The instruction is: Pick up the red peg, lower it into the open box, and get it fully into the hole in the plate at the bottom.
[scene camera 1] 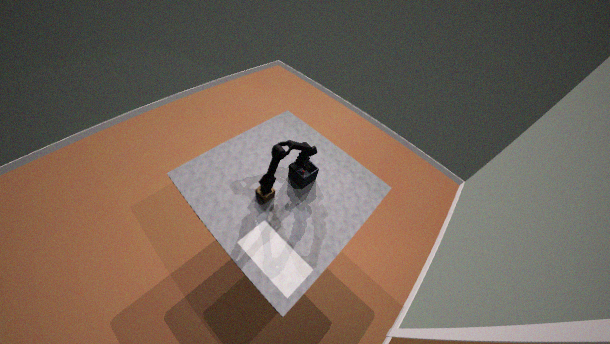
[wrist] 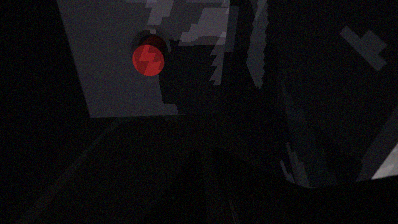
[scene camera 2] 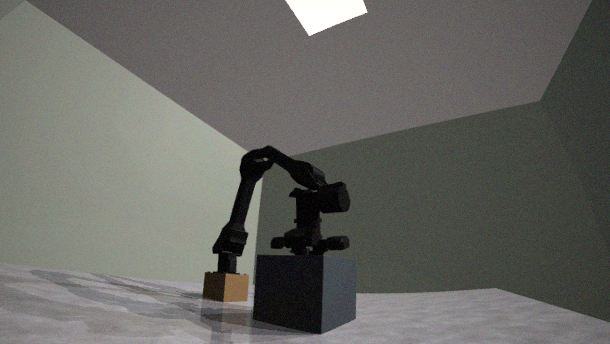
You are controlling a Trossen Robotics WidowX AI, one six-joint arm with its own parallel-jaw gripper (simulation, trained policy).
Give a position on a red peg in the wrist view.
148,59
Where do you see a dark box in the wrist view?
301,97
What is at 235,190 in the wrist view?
The gripper.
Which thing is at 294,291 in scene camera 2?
A dark box.
